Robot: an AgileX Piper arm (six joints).
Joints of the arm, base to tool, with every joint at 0 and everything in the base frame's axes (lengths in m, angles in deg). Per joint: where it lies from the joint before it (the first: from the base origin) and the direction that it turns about. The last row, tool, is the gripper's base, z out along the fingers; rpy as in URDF.
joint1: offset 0 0 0.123 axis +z
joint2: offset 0 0 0 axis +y
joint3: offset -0.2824 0 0.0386 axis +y
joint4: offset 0.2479 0 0.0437 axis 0.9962 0 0.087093
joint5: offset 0 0 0 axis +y
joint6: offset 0.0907 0 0.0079 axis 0.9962 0 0.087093
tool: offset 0 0 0 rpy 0 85.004 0
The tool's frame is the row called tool.
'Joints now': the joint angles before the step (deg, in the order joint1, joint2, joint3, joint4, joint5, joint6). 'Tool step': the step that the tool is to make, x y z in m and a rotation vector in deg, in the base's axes. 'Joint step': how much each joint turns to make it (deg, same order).
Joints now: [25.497, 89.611, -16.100, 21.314, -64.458, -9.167]
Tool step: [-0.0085, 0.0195, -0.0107, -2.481, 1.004, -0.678]
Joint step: [8.536, 3.324, -0.005, 9.740, -3.148, -4.013]
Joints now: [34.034, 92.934, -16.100, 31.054, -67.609, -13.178]
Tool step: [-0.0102, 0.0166, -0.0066, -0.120, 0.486, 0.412]
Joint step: [7.044, 2.185, -0.008, 6.586, -2.405, -0.516]
